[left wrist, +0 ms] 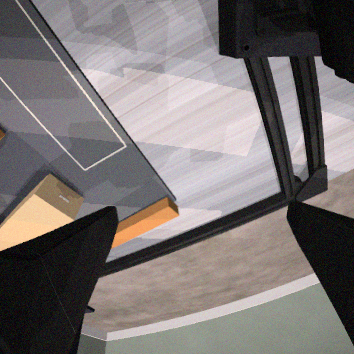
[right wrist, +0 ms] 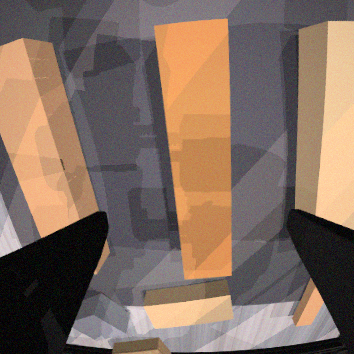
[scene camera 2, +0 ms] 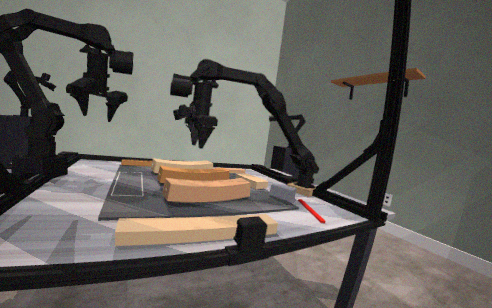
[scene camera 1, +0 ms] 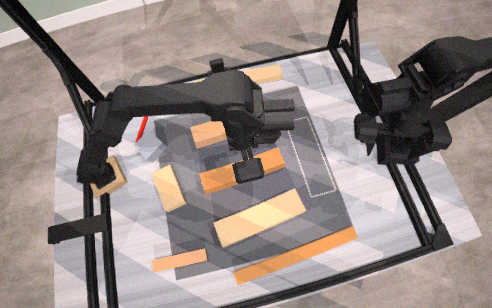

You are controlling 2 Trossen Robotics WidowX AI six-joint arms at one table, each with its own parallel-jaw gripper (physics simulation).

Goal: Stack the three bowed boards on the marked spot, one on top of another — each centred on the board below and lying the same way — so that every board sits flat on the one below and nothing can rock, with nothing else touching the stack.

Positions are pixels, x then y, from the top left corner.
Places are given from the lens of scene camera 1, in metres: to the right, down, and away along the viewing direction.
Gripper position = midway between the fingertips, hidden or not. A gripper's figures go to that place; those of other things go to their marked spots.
my left gripper [scene camera 1: 388,156]: 0.33, 0.01, 0.57
my right gripper [scene camera 1: 242,154]: -0.01, 0.00, 0.65
pale bowed board [scene camera 1: 230,230]: -0.04, 0.20, 0.65
dark orange bowed board [scene camera 1: 214,180]: -0.09, 0.07, 0.70
long orange strip [scene camera 1: 267,266]: 0.06, 0.29, 0.64
